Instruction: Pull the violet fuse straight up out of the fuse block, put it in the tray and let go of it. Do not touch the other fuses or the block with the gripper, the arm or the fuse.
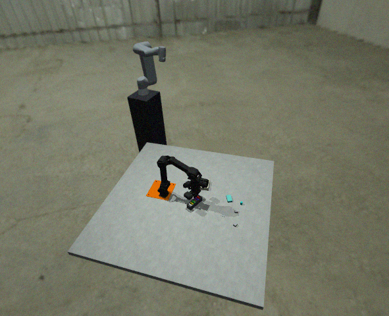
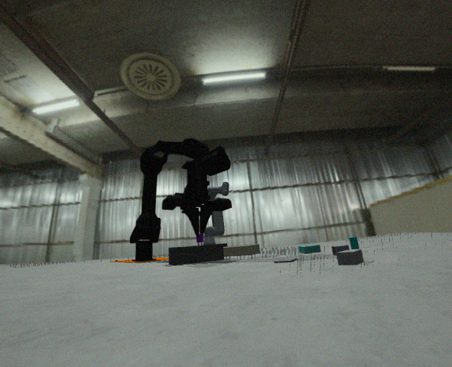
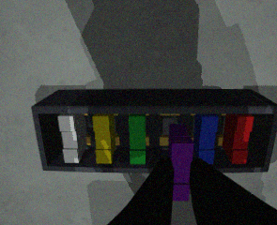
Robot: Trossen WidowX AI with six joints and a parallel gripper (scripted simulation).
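The blue fuse is 1 cm ahead of my gripper tip, 2 cm to the left of it and 4 cm below it. The rest, counted from my gripper tip: green fuse 2 cm to the right, 4 cm below; beige tray 4 cm behind, 20 cm to the left, 6 cm below; violet fuse 1 cm below.
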